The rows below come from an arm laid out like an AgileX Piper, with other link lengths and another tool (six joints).
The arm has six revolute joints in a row. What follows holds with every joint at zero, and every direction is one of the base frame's.
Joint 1 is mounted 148.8 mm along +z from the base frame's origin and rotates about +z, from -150 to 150 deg.
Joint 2 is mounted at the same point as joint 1 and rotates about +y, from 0 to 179.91 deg.
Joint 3 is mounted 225.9 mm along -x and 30.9 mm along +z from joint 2 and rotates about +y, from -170 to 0 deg.
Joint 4 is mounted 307.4 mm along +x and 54.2 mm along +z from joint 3 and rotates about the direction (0.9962, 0, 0.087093), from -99.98 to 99.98 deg.
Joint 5 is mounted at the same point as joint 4 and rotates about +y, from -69.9 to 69.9 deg.
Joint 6 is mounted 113.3 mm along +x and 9.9 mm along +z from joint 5 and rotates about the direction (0.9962, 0, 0.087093), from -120 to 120 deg.
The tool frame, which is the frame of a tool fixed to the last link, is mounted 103.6 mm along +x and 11 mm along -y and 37.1 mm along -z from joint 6; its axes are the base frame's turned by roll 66.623, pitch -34.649 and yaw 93.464 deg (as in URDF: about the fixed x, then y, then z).
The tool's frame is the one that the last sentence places.
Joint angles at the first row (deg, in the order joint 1, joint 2, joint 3, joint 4, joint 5, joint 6):
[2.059 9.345 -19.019 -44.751 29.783 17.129]
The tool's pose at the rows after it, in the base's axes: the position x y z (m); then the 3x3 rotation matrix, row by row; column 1 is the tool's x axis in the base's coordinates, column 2 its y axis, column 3 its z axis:
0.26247, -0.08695, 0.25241; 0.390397, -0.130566, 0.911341; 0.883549, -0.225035, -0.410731; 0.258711, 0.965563, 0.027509
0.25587, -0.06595, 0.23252; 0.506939, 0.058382, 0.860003; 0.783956, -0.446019, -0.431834; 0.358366, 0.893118, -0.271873
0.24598, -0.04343, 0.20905; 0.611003, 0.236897, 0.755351; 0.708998, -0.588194, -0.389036; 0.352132, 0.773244, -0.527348
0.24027, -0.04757, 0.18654; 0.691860, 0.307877, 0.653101; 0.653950, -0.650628, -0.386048; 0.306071, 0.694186, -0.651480
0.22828, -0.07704, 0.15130; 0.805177, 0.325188, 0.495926; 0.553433, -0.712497, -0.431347; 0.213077, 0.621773, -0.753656
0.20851, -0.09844, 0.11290; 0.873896, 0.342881, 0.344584; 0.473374, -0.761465, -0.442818; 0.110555, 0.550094, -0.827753
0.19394, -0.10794, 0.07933; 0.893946, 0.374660, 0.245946; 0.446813, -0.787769, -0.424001; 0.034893, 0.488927, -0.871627
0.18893, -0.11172, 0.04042; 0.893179, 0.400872, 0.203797; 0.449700, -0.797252, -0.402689; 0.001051, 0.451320, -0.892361
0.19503, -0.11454, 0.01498; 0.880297, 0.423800, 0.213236; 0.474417, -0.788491, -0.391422; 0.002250, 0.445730, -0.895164
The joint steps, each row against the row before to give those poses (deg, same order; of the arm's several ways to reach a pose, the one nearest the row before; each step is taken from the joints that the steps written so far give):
[0.001 7.212 -6.957 7.819 6.752 0.688]
[0.002 11.730 -10.732 12.999 12.950 -0.088]
[-1.155 10.022 -7.105 10.089 10.314 -1.080]
[-4.433 6.138 -1.736 4.687 3.413 -1.912]
[-8.396 6.957 0.635 1.646 1.105 -1.729]
[-6.183 5.894 2.421 0.103 -0.119 -1.156]
[-3.303 5.364 2.347 0.034 -1.792 -1.564]
[-1.466 5.935 2.964 0.034 -5.930 -1.004]
[-0.175 5.133 0.771 0.076 -5.839 -1.179]

